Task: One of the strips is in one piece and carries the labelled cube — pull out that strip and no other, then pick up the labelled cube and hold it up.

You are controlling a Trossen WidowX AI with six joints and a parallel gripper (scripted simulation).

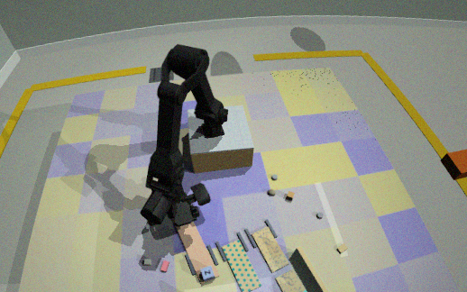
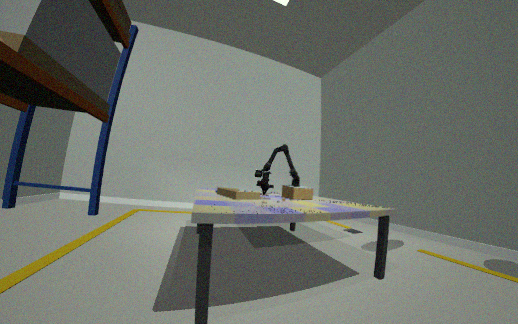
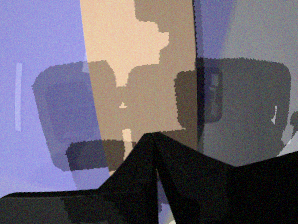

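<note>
Now: the grey-blue cube marked n 19 cm ahead of my gripper tip, 4 cm to the left of it and 2 cm above it. Also, from my gripper tip: pink block 14 cm ahead, 8 cm to the right.
</note>
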